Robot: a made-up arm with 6 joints. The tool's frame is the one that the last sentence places.
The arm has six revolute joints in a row. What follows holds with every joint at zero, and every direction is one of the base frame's.
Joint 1 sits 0.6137 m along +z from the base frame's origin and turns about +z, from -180 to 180 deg.
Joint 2 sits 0.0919 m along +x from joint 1 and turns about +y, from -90 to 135 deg.
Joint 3 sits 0.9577 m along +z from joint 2 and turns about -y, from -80.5 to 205 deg.
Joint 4 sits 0.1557 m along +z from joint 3 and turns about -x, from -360 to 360 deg.
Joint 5 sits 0.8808 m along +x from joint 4 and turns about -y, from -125 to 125 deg.
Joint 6 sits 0.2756 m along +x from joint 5 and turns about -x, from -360 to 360 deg.
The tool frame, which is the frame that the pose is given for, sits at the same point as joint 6; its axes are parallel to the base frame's.
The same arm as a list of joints. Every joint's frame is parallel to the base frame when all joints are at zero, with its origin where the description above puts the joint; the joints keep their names.
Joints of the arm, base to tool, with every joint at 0 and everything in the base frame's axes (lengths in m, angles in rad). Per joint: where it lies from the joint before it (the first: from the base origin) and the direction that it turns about. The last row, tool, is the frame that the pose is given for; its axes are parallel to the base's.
joint 1: xyz 0.0000 0.0000 0.6137 axis +z
joint 2: xyz 0.0919 0.0000 0.0000 axis +y
joint 3: xyz 0.0000 0.0000 0.9577 axis -y
joint 4: xyz 0.0000 0.0000 0.1557 axis -x
joint 5: xyz 0.8808 0.0000 0.0000 axis -y
joint 6: xyz 0.2756 0.0000 0.0000 axis -x
tool: xyz 0.0000 0.0000 0.0000
Joint limits (rad, base to tool): -3.1416..3.1416 -1.5708..2.3562 -1.4050..3.5779 -6.2832..6.2832 -2.1817..2.1817 -6.2832..6.2832

